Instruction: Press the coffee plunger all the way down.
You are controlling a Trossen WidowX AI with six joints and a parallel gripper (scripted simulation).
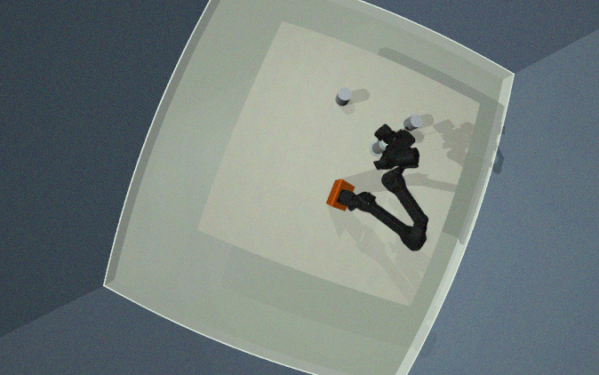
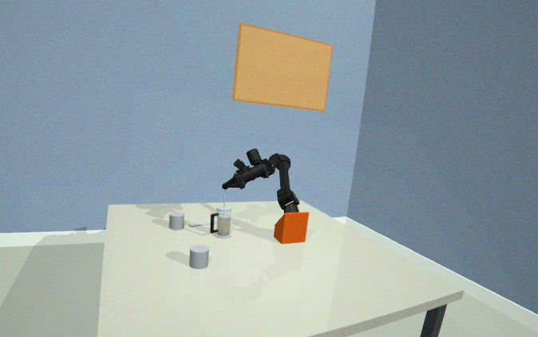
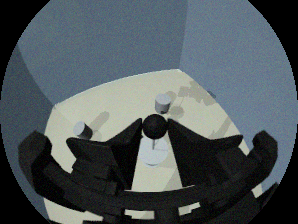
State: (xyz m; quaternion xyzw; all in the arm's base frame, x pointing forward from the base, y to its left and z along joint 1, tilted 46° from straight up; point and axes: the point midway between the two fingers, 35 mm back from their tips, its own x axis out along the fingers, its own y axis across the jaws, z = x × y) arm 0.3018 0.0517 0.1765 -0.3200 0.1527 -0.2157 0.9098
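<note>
My gripper tip is now 10 mm to the right of the coffee press and 130 mm above it.
</note>
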